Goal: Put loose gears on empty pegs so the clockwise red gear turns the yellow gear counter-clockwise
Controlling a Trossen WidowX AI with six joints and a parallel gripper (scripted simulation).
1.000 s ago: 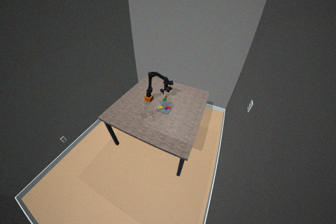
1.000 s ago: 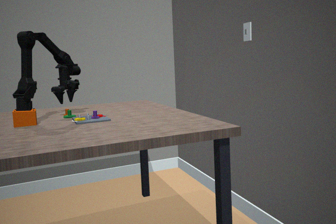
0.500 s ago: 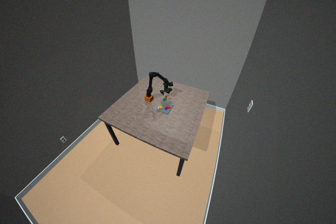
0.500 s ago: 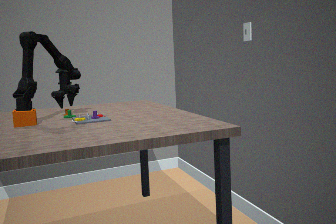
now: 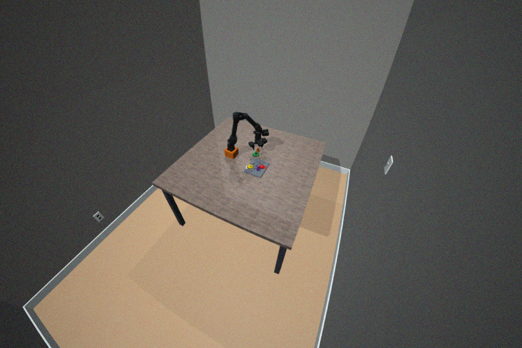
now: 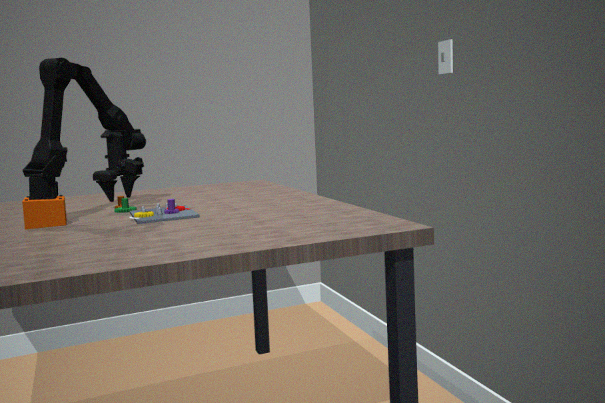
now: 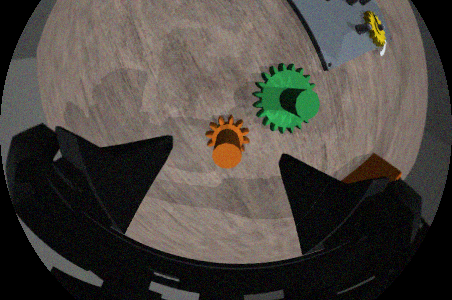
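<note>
The purple gear lies 14 cm ahead of my gripper tip, 24 cm to the right of it and 1 cm below it. Round my gripper tip: green gear (1 cm ahead, 7 cm to the right, 1 cm below); red gear (16 cm ahead, 20 cm to the right, 1 cm below); orange gear (1 cm below).
</note>
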